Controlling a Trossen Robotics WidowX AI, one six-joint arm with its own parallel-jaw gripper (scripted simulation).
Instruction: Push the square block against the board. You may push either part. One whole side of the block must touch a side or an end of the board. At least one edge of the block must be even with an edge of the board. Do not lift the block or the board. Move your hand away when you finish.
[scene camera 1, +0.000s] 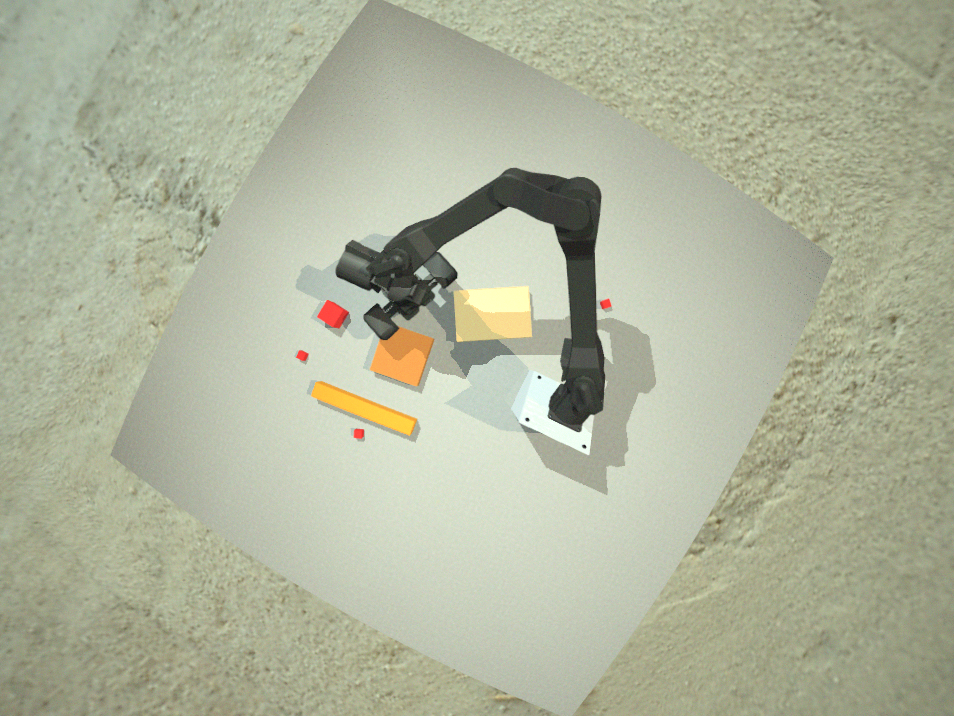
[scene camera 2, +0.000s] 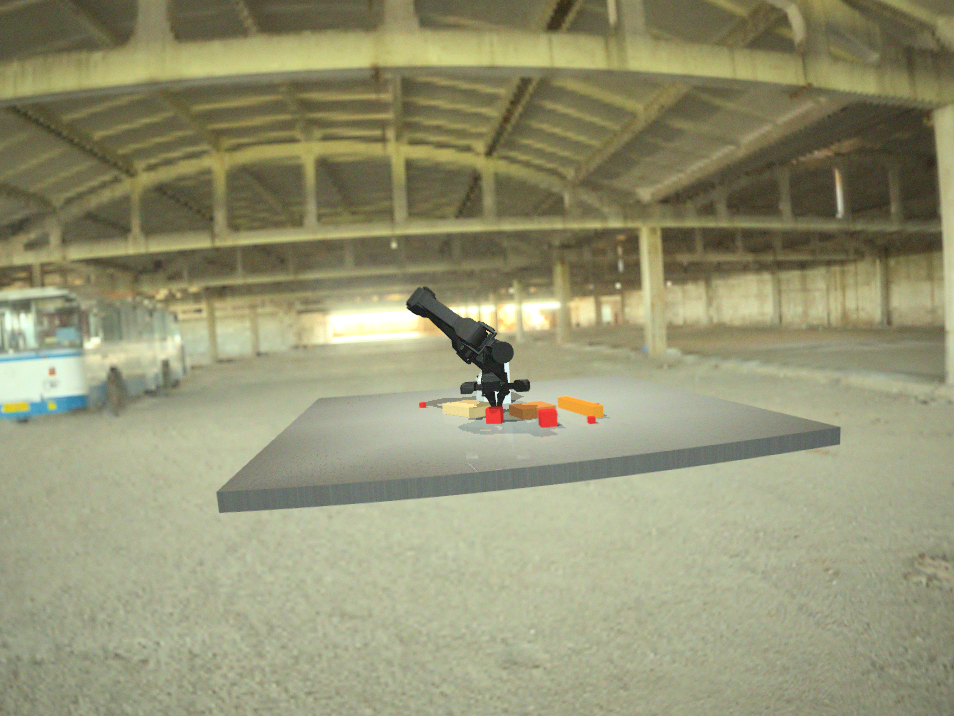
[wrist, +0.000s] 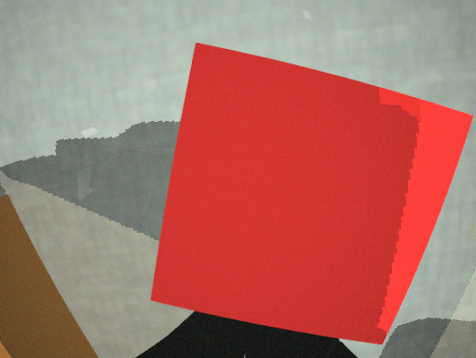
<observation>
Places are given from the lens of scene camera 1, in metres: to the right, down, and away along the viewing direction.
my gripper (scene camera 1: 417, 302): -0.12, -0.11, 0.81
orange square block (scene camera 1: 403, 356): -0.15, 0.00, 0.79
long orange board (scene camera 1: 370, 410): -0.21, 0.11, 0.78
pale yellow block (scene camera 1: 480, 314): 0.01, -0.09, 0.79
</observation>
